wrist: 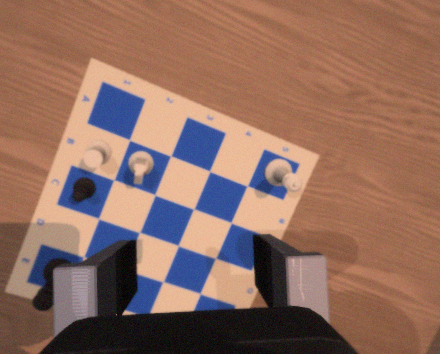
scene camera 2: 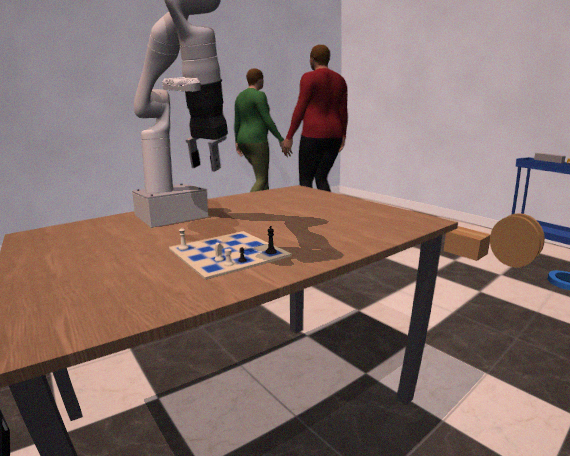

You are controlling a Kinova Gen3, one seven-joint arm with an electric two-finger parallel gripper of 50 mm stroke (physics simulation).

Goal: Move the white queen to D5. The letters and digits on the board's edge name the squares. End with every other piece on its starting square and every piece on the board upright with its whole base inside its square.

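Pixels of known places: gripper, fingertip midpoint: (wrist: 195,262) (scene camera 2: 206,167); arm's base, origin of the base link: (scene camera 2: 159,191).
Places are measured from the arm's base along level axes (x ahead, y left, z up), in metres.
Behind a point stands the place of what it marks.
The white queen (scene camera 2: 182,240) @(y -0.095, x 0.346, z -0.063 m) (wrist: 278,172) @(y -0.094, x 0.348, z -0.068 m) stands upright on blue corner square A5 of the chessboard (scene camera 2: 188,258) @(y -0.116, x 0.412, z -0.085 m) (wrist: 155,92) @(y -0.129, x 0.469, z -0.085 m). D5 (wrist: 225,280) @(y 0.023, x 0.358, z -0.085 m) is a cream square with no piece on it, near the right finger in the wrist view. My gripper (scene camera 2: 205,167) @(y -0.068, x 0.435, z 0.117 m) (wrist: 195,262) @(y -0.068, x 0.435, z 0.117 m) is open and empty, high above the board, with its fingers pointing down. In the wrist view the queen lies ahead of the right finger. The fingers and gripper body hide parts of rows D and E.
A white knight (scene camera 2: 218,251) @(y -0.070, x 0.470, z -0.063 m) (wrist: 140,165) @(y -0.071, x 0.466, z -0.048 m) stands on B2, a white rook-like piece (scene camera 2: 229,257) @(y -0.067, x 0.507, z -0.067 m) (wrist: 95,156) @(y -0.068, x 0.501, z -0.052 m) on B1, a black pawn (scene camera 2: 242,255) @(y -0.034, x 0.509, z -0.071 m) (wrist: 83,189) @(y -0.037, x 0.504, z -0.063 m) on C1. The tall black king (scene camera 2: 270,242) @(y 0.045, x 0.512, z -0.059 m) (wrist: 56,268) stands on E1, partly behind the left finger in the wrist view.
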